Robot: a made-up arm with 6 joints. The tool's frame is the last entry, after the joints.
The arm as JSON. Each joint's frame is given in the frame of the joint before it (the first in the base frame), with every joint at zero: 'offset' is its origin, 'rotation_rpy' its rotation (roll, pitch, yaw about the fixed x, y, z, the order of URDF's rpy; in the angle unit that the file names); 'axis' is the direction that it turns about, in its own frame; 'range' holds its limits. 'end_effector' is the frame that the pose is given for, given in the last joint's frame.
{
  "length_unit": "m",
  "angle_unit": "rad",
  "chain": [
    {
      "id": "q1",
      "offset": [
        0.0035,
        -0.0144,
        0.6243
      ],
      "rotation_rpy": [
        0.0,
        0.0,
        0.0
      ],
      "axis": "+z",
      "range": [
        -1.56,
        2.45
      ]
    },
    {
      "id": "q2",
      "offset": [
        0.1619,
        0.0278,
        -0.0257
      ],
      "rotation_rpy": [
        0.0,
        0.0,
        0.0
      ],
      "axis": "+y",
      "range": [
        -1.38,
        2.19
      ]
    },
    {
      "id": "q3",
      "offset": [
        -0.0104,
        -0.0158,
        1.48
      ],
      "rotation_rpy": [
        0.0,
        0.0,
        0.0
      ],
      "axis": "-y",
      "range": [
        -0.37,
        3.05
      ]
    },
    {
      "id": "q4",
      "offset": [
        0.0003,
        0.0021,
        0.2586
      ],
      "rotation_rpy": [
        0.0,
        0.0,
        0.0
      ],
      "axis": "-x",
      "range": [
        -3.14,
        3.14
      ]
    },
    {
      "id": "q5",
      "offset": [
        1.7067,
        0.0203,
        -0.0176
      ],
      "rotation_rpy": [
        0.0,
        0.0,
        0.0
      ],
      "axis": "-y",
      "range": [
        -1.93,
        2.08
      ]
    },
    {
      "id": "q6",
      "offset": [
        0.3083,
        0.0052,
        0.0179
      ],
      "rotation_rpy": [
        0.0,
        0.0,
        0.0
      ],
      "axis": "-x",
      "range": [
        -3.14,
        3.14
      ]
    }
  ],
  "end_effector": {
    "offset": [
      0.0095,
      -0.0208,
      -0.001
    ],
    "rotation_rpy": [
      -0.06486,
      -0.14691,
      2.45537
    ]
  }
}
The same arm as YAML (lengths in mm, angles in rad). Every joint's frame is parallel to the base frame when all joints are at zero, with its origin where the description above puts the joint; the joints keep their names.
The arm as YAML. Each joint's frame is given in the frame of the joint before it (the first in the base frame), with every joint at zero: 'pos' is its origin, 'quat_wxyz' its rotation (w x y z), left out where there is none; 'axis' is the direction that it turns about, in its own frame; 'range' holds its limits. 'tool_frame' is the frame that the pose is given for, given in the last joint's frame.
length_unit: mm
angle_unit: rad
joints:
  - joint: q1
    pos: [3.5, -14.4, 624.3]
    axis: "+z"
    range: [-1.56, 2.45]
  - joint: q2
    pos: [161.9, 27.8, -25.7]
    axis: "+y"
    range: [-1.38, 2.19]
  - joint: q3
    pos: [-10.4, -15.8, 1480.0]
    axis: "-y"
    range: [-0.37, 3.05]
  - joint: q4
    pos: [0.3, 2.1, 258.6]
    axis: "-x"
    range: [-3.14, 3.14]
  - joint: q5
    pos: [1706.7, 20.3, -17.6]
    axis: "-y"
    range: [-1.93, 2.08]
  - joint: q6
    pos: [308.3, 5.2, 17.9]
    axis: "-x"
    range: [-3.14, 3.14]
tool_frame:
  pos: [9.5, -20.8, -1.0]
  quat_wxyz: [0.337576, 0.058196, -0.055128, 0.937879]

